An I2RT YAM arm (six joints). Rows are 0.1 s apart.
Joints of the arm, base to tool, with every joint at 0 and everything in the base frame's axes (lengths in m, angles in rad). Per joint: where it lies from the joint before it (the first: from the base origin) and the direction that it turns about. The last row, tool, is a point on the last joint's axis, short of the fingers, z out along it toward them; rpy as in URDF.
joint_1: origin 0 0 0.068 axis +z
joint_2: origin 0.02 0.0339 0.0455 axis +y
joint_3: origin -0.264 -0.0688 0 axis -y
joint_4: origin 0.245 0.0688 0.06 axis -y
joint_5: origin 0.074 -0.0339 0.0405 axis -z
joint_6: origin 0.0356 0 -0.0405 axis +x
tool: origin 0 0 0 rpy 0 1.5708 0
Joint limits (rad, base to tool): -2.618..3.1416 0..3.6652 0..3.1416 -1.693..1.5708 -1.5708..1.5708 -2.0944..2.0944
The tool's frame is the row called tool.
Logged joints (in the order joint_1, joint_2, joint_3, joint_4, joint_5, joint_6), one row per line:
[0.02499 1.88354 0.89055 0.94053 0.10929 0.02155]
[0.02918 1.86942 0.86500 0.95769 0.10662 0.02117]
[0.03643 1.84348 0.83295 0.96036 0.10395 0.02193]
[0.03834 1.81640 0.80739 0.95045 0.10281 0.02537]
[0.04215 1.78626 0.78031 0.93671 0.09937 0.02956]
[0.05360 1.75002 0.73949 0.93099 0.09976 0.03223]
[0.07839 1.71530 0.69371 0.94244 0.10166 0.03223]
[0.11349 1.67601 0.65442 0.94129 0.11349 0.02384]
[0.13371 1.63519 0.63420 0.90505 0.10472 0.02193]
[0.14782 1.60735 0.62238 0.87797 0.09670 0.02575]
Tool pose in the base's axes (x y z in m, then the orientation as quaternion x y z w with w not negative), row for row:
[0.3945 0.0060 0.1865 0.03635 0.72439 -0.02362 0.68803]
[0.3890 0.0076 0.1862 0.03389 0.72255 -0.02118 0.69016]
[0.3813 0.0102 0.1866 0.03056 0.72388 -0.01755 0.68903]
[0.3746 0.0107 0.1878 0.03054 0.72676 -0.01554 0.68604]
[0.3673 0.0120 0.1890 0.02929 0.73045 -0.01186 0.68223]
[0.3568 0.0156 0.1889 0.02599 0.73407 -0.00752 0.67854]
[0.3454 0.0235 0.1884 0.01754 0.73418 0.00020 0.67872]
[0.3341 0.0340 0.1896 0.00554 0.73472 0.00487 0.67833]
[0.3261 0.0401 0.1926 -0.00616 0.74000 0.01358 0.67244]
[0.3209 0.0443 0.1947 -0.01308 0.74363 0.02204 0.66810]
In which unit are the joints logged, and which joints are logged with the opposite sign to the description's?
The joints are logged in radians. Opposite sign: none.
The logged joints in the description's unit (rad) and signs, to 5 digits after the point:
[0.02499 1.88354 0.89055 0.94053 0.10929 0.02155]
[0.02918 1.86942 0.86500 0.95769 0.10662 0.02117]
[0.03643 1.84348 0.83295 0.96036 0.10395 0.02193]
[0.03834 1.81640 0.80739 0.95045 0.10281 0.02537]
[0.04215 1.78626 0.78031 0.93671 0.09937 0.02956]
[0.05360 1.75002 0.73949 0.93099 0.09976 0.03223]
[0.07839 1.71530 0.69371 0.94244 0.10166 0.03223]
[0.11349 1.67601 0.65442 0.94129 0.11349 0.02384]
[0.13371 1.63519 0.63420 0.90505 0.10472 0.02193]
[0.14782 1.60735 0.62238 0.87797 0.09670 0.02575]

